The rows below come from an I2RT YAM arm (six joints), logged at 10 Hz.
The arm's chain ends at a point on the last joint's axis. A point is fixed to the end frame.
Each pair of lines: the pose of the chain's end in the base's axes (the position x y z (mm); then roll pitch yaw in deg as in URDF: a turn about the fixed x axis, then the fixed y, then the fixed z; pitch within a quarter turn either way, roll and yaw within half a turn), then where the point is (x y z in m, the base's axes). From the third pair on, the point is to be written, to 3 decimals.
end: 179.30, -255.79, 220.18, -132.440, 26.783, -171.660
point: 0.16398 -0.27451 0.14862
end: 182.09, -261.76, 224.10, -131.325, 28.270, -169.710
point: 0.16929 -0.28175 0.15239
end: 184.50, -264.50, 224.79, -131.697, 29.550, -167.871
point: 0.174 -0.284 0.153
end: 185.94, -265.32, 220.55, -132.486, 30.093, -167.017
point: 0.176 -0.284 0.148
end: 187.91, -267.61, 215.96, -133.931, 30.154, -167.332
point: 0.178 -0.285 0.143
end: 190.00, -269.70, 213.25, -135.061, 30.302, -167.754
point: 0.180 -0.286 0.140
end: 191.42, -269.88, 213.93, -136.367, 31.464, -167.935
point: 0.183 -0.284 0.140
